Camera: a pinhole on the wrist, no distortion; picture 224 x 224 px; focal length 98.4 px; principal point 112.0 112.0 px. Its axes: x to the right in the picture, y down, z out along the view. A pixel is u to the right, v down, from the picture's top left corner.
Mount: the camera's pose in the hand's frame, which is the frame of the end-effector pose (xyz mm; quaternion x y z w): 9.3 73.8 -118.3 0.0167 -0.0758 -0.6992 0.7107
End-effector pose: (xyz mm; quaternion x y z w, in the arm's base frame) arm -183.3 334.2 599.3 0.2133 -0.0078 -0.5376 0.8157
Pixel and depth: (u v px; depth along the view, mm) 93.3 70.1 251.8
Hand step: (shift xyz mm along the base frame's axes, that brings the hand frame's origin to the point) 39.9 123.0 180.4
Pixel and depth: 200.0 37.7 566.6
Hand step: -651.8 149.9 354.1
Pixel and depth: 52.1 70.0 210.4
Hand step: 127.3 144.6 161.8
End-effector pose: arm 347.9 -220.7 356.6 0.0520 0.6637 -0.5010 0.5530
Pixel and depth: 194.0 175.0 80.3
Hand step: -28.2 2.1 -51.7
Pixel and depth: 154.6 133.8 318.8
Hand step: 111.0 -193.8 15.9
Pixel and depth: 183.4 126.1 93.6
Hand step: -8.0 14.9 -19.4
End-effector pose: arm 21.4 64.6 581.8 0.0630 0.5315 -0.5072 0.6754
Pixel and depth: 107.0 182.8 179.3
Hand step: 115.4 -69.0 -102.5
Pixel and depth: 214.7 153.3 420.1
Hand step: -21.6 -460.4 195.2
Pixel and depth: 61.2 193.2 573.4
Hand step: 605.7 -346.3 -299.4
